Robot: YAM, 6 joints.
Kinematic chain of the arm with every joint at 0, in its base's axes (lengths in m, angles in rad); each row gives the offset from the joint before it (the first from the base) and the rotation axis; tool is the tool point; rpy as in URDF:
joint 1: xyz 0 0 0.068 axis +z
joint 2: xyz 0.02 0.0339 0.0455 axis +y
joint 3: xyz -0.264 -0.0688 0 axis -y
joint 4: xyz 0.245 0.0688 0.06 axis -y
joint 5: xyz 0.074 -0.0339 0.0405 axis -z
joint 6: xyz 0.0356 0 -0.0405 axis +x
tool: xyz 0 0 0 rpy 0 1.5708 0
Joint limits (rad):
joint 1: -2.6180..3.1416
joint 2: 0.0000..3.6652
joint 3: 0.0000..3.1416
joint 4: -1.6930..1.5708
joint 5: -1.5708..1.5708
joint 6: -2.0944..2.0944
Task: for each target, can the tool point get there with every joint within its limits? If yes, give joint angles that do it. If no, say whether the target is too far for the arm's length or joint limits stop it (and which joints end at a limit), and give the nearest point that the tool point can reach.
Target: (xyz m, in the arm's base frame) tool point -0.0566 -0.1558 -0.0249
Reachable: yes | joints -2.0639 2.5497 0.8154 -1.0598 -0.7347 -1.5266
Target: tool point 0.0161 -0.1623 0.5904
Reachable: yes | joints 1.5929 0.6034 2.0894 -0.6737 0.3597 -0.8526
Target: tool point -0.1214 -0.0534 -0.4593
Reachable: no: joint limits stop it (at a limit: joint 1, joint 2) | nearest point -0.1371 -0.0746 -0.3681 | short by 0.095 m
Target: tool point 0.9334 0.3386 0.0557
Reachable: no: too far | nearest point 0.6061 0.2199 0.0764 | short by 0.349 m
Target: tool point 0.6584 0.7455 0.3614
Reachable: no: too far | nearest point 0.4147 0.4696 0.2678 | short by 0.380 m
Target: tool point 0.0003 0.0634 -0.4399
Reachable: no: joint limits stop it (at a limit: joint 2) | nearest point 0.0005 0.1030 -0.3498 | short by 0.098 m
